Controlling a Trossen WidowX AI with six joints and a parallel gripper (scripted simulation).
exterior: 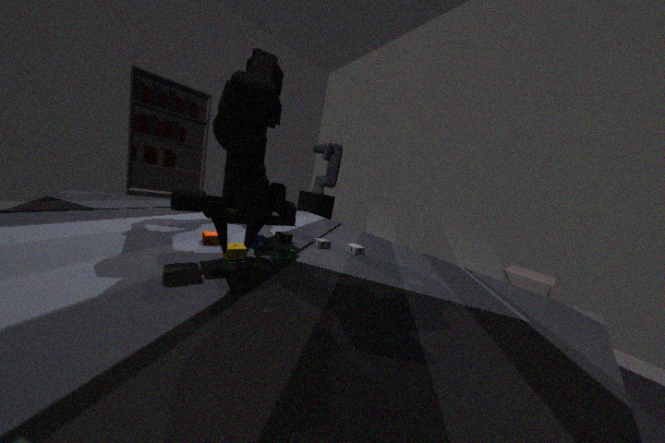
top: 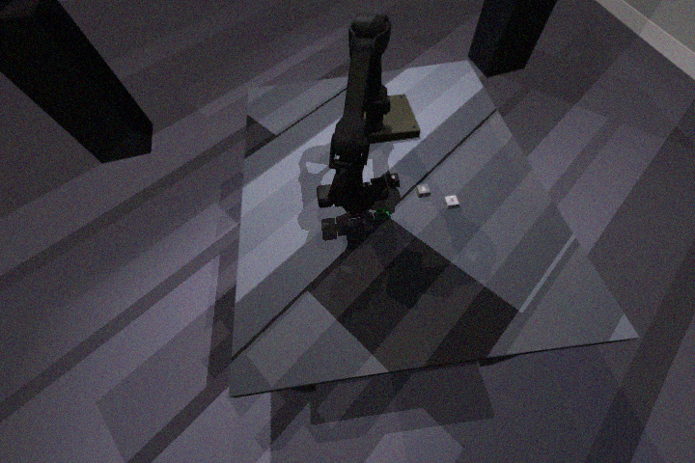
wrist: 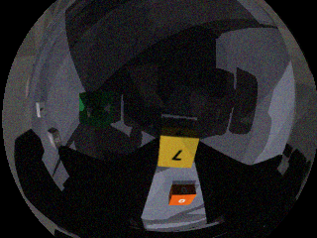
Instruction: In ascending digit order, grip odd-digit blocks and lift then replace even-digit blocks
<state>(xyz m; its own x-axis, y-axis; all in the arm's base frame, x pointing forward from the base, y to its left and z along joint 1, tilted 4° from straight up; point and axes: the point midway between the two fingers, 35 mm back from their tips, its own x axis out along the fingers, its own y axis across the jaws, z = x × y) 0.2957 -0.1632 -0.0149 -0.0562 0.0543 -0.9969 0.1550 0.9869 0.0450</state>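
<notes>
Right now my gripper tip is right at the yellow block. The rest, counted from my gripper tip: green block 80 mm to the left, 40 mm ahead; then orange block 90 mm behind, 10 mm to the right; then blue block 70 mm to the left, 50 mm behind.
</notes>
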